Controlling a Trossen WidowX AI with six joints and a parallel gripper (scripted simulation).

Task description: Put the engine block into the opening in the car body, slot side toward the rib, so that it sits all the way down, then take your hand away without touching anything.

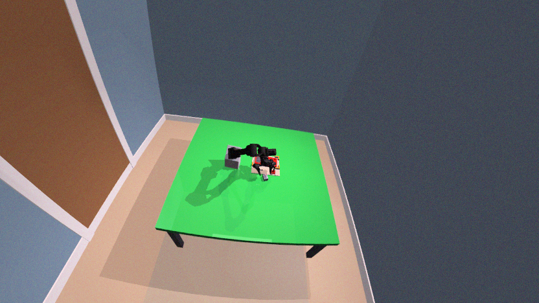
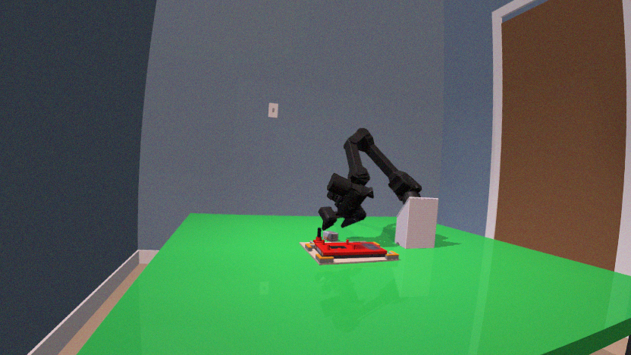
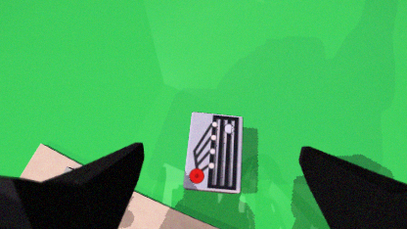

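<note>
The engine block is 3 cm below my gripper tip.
</note>
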